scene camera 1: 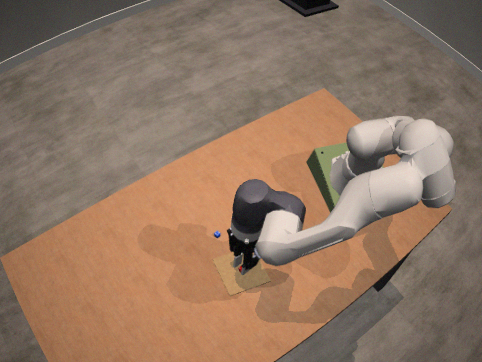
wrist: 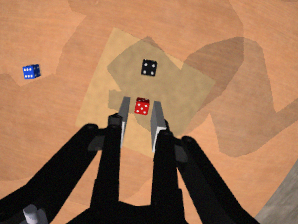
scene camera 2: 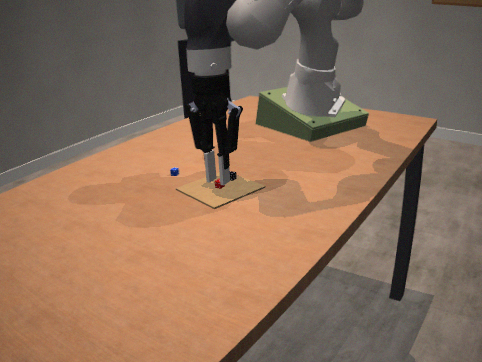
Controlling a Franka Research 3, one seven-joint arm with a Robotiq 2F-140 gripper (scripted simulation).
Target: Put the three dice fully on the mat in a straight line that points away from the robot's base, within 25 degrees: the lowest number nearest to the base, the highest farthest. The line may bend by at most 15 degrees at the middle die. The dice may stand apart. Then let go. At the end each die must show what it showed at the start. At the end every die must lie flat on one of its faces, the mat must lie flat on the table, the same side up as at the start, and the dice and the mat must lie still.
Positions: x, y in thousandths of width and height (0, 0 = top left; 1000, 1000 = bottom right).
My gripper shows in scene camera 1 (501, 742), in the wrist view (471, 489) and in scene camera 2 (453, 501). A tan mat shows in scene camera 1 (487, 780), in the wrist view (609, 400) and in scene camera 2 (416, 526).
